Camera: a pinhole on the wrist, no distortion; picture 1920 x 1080 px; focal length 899.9 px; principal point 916.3 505.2 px. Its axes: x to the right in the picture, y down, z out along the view. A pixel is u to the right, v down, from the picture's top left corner.
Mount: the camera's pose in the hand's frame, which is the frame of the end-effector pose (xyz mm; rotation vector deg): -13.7 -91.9 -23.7 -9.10 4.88 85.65
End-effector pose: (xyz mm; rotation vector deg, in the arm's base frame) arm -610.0 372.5 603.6 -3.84 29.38 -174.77
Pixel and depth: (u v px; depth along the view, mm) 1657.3 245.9 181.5
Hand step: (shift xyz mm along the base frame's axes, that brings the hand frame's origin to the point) -32.0 -122.2 102.6
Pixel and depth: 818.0 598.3 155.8
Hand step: 40.8 37.5 150.3
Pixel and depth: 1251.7 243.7 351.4
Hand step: -64.2 -185.7 265.8
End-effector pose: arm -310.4 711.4 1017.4 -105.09 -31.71 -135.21
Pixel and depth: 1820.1 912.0 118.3
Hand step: 96.9 -28.2 -34.6
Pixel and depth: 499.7 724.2 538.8
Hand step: 471.3 385.6 -118.6
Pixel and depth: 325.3 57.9 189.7
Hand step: 98.0 250.8 56.8
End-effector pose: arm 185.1 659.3 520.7 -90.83 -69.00 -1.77
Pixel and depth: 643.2 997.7 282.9
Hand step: -313.5 56.2 -125.7
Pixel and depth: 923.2 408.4 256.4
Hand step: -157.2 167.2 -55.4
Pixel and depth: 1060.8 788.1 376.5
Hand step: -222.5 154.9 -241.7
